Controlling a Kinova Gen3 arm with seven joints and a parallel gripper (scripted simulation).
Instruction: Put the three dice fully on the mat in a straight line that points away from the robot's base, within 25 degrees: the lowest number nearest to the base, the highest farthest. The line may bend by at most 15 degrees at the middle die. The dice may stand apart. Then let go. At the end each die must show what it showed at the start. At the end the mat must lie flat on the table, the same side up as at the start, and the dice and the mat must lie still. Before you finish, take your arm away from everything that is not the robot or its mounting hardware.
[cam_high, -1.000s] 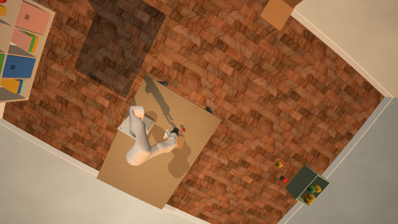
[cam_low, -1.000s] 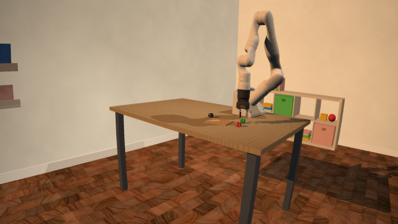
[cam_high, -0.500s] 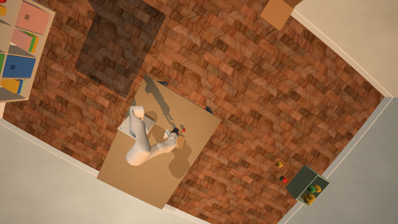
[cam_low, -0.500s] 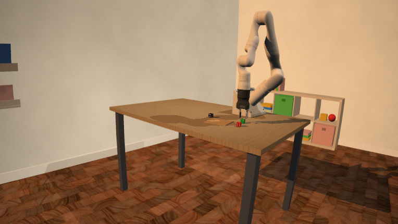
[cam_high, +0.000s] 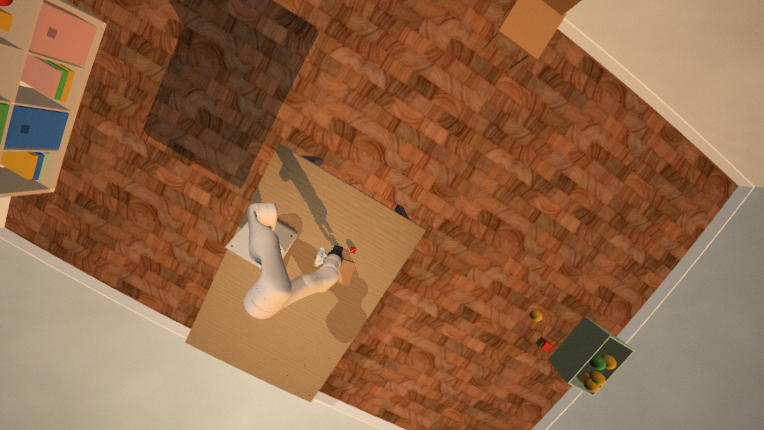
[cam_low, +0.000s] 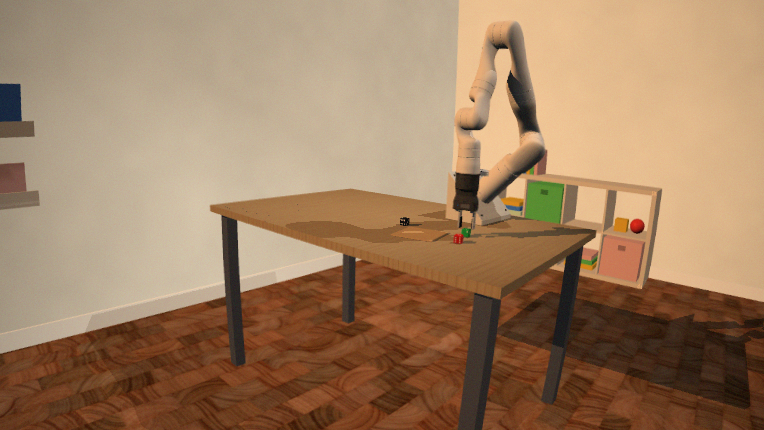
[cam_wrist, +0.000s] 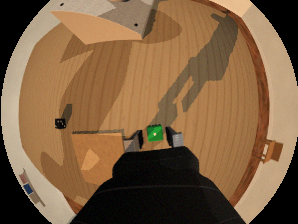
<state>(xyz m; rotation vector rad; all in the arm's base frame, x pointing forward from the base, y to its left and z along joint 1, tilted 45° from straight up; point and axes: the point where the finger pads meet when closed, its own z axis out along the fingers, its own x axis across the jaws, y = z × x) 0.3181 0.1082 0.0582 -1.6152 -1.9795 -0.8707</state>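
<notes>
Right now the green die is 3 cm below my hand. Also, from my hand: red die (9 cm ahead, 3 cm to the left, 3 cm below); black die (2 cm ahead, 24 cm to the right, 3 cm below); tan mat (9 cm ahead, 12 cm to the right, 4 cm below).
</notes>
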